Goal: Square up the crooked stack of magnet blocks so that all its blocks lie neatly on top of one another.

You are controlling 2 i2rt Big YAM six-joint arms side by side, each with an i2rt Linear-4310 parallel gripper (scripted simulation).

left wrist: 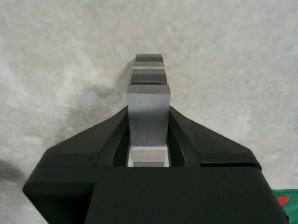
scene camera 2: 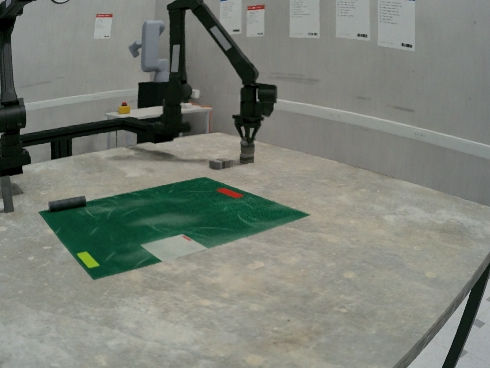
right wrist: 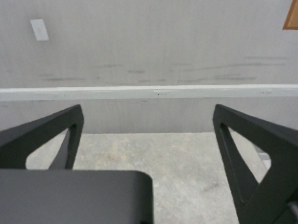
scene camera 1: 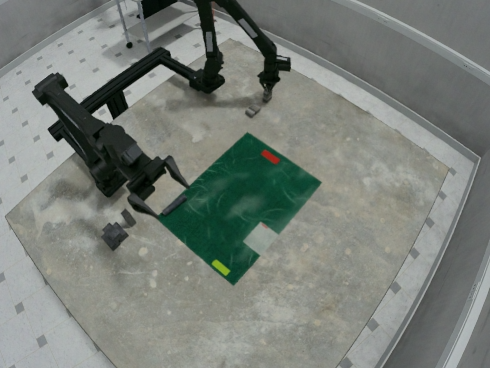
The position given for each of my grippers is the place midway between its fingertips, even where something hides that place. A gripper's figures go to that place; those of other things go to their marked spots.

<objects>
My left gripper (scene camera 2: 247, 143): 1.60 m from the lens. A green mat (scene camera 2: 111, 235) is 0.98 m from the lens.
</objects>
